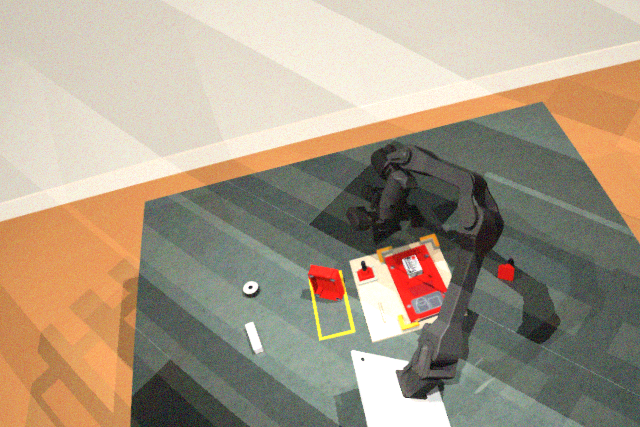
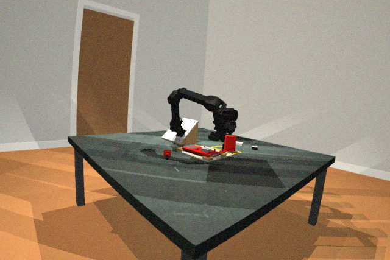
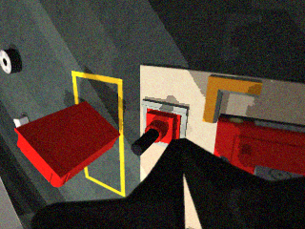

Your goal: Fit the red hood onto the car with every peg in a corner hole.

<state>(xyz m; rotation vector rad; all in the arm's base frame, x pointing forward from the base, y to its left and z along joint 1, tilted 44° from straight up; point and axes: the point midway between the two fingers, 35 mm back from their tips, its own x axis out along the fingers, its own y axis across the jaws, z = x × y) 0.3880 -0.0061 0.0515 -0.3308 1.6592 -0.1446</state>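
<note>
Right now the red hood is 140 mm to the left of my gripper tip, 50 mm behind it and 30 mm below it. From my gripper tip the other things lie so: engine block 70 mm to the right, 60 mm below, 60 mm behind; then cream jig plate 90 mm behind, 70 mm below, 60 mm to the right; then white bar 340 mm to the left, 120 mm behind, 70 mm below.
</note>
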